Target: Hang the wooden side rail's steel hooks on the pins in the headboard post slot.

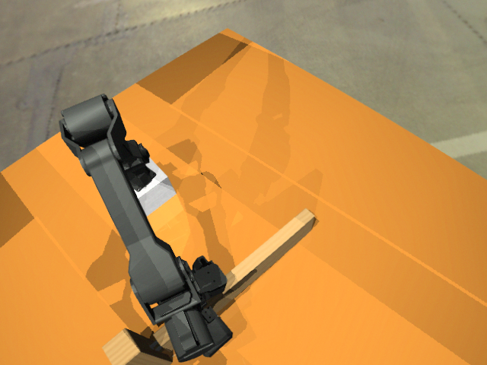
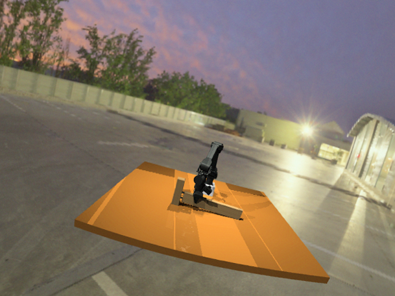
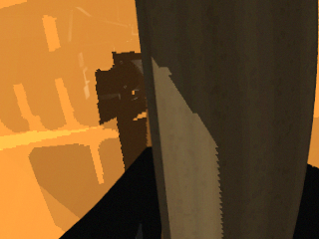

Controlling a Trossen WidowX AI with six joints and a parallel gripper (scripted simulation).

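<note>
The headboard post lies 120 mm to the right of my gripper tip, 40 mm above it and 20 mm behind it.
</note>
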